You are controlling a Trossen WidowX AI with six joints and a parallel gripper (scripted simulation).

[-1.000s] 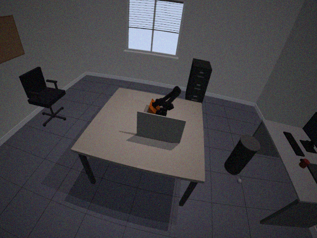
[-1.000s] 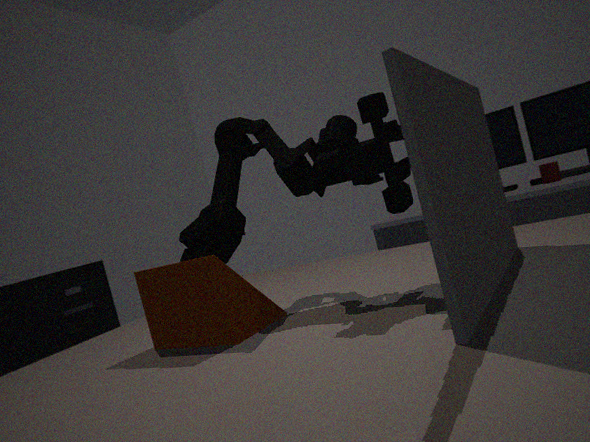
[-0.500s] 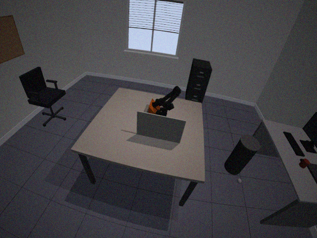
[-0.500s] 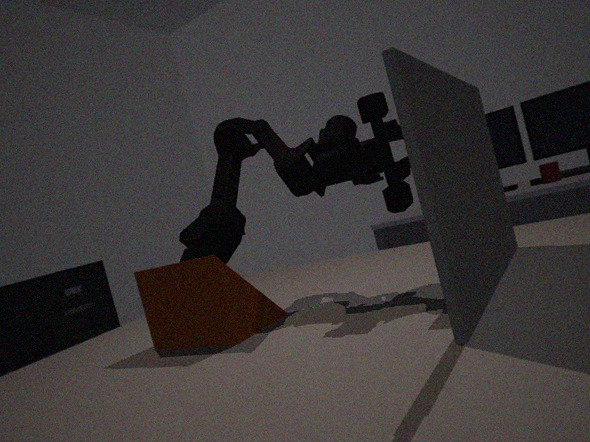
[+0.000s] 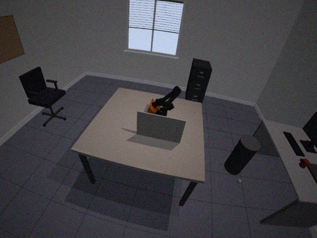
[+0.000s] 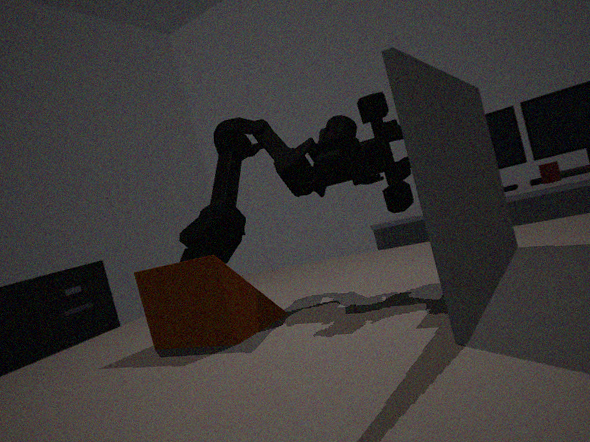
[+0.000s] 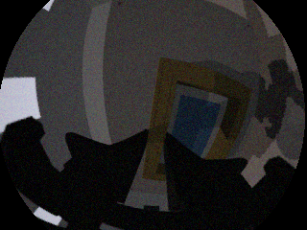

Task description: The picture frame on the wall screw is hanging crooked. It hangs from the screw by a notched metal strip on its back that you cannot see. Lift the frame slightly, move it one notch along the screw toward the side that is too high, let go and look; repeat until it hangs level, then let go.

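Right now the picture frame is 10 mm ahead of my gripper tip, 10 mm to the left of it and 50 mm below it. From my gripper tip the other things lie so: wall panel 20 mm ahead, 10 mm to the right, 70 mm below.
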